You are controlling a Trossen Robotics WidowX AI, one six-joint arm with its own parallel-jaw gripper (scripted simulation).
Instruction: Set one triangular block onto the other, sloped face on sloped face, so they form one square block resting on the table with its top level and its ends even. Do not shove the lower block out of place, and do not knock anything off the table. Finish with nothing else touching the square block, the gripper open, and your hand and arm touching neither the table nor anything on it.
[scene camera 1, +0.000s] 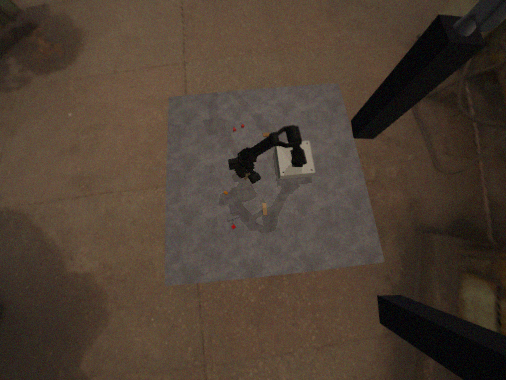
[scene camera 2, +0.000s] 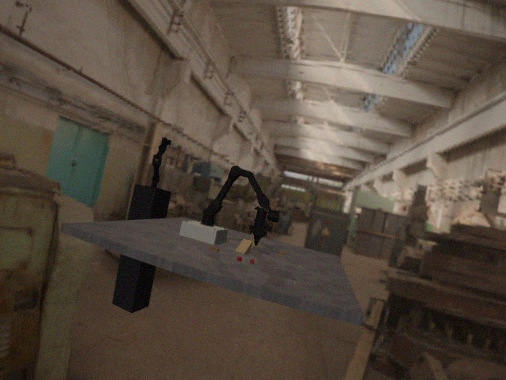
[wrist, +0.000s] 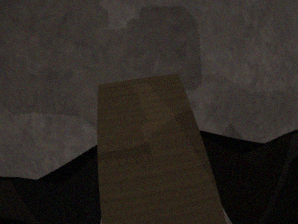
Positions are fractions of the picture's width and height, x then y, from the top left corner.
Labels:
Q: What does the gripper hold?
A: A tan triangular block.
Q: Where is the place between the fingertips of the gripper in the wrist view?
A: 0.50, 0.63

